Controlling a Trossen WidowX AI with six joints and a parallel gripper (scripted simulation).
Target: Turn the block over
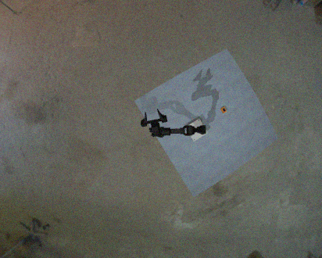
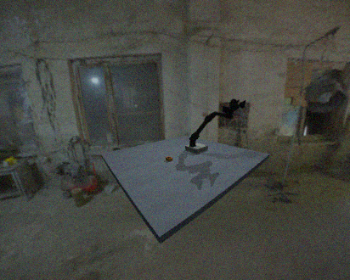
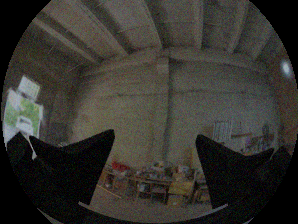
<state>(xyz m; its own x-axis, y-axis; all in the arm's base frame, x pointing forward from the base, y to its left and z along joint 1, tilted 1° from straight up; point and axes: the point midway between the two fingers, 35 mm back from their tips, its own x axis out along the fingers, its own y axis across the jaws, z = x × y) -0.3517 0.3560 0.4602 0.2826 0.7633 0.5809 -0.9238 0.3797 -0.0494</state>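
Now: the orange block 700 mm ahead of my gripper tip, 520 mm below it and 360 mm to the right of it.
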